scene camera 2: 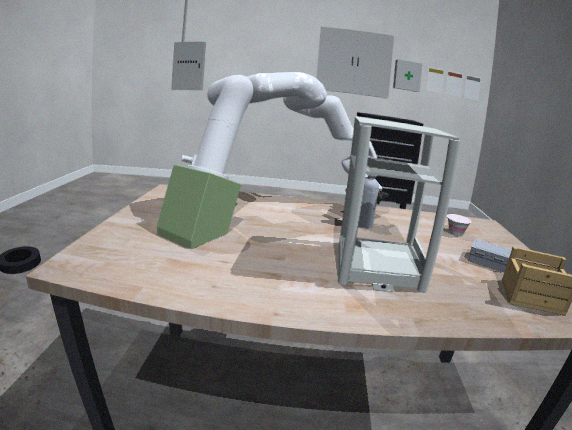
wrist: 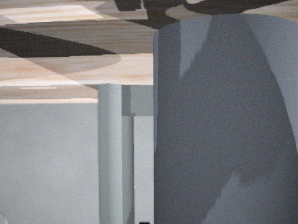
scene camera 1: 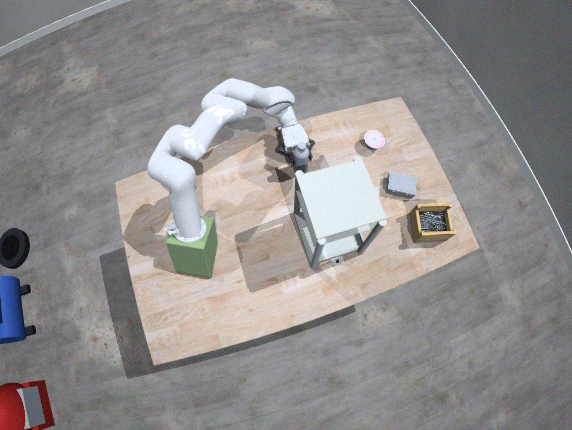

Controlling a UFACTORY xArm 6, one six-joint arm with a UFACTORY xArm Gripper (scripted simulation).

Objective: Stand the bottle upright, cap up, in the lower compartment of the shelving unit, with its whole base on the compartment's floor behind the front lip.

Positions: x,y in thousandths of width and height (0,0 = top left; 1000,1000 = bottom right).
Scene:
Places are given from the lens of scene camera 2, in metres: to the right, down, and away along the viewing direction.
grey bottle (scene camera 2: 649,436): 0.28, -0.09, 1.17
grey box (scene camera 2: 845,590): 0.59, 0.12, 0.97

